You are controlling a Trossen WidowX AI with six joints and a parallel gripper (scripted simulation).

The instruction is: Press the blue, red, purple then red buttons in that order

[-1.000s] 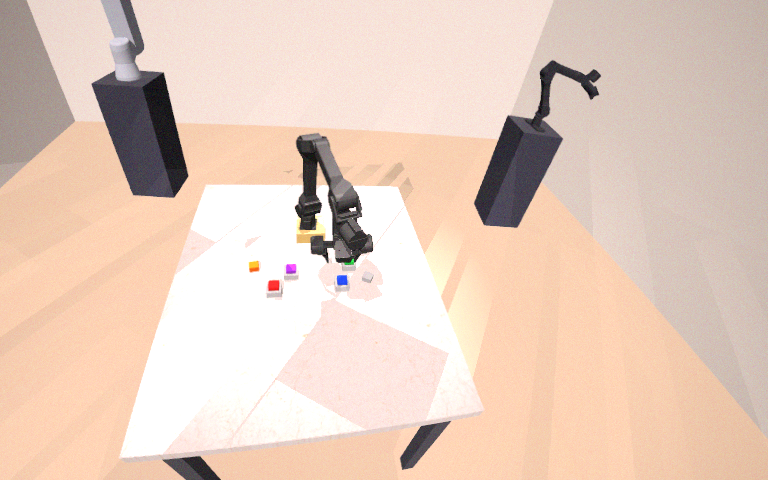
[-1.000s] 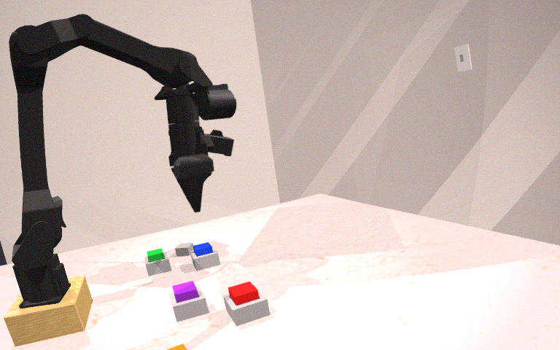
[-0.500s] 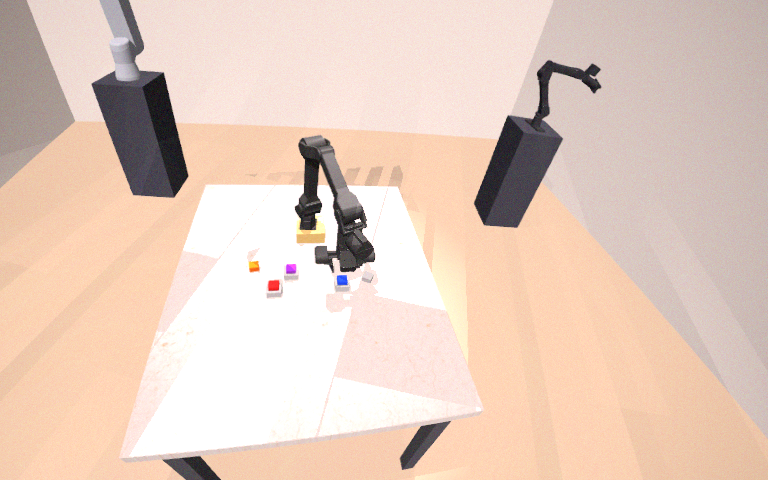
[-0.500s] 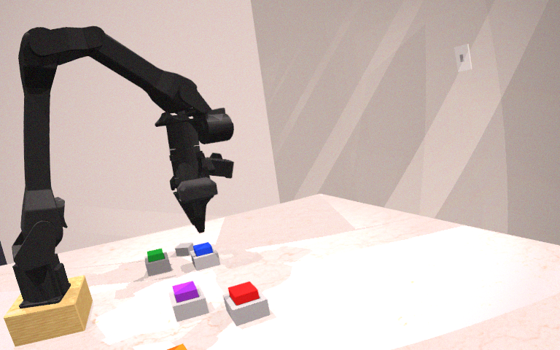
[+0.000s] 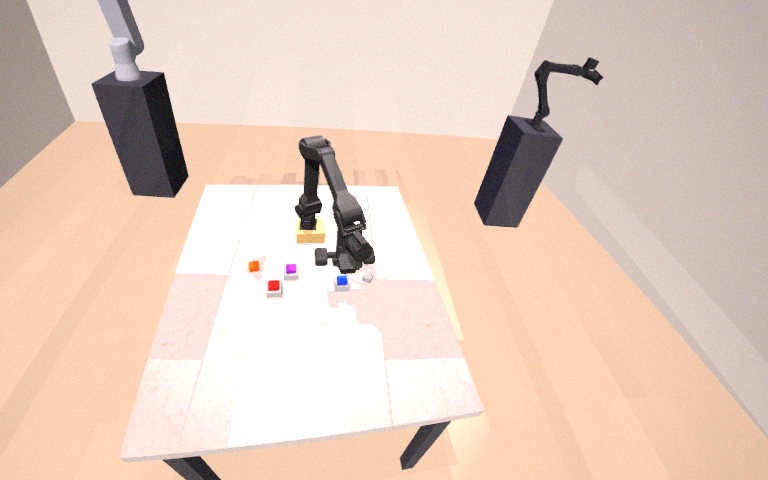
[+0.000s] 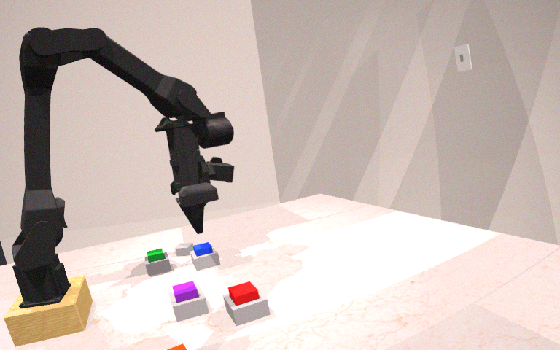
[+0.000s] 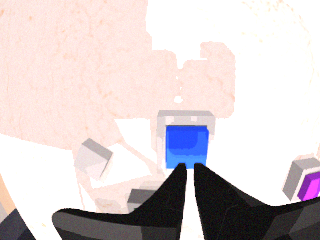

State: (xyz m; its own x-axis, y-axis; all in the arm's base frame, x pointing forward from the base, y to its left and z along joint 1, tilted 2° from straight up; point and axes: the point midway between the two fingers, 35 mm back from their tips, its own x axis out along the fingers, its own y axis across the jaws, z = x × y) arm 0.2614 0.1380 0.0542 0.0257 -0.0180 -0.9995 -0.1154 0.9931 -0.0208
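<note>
My gripper tip is 30 mm above the blue button. Round my gripper tip: green button (100 mm behind, 30 mm below, 20 mm to the left); then purple button (180 mm to the right, 40 mm behind, 30 mm below); then small grey block (90 mm to the left, 60 mm below, 40 mm behind).
</note>
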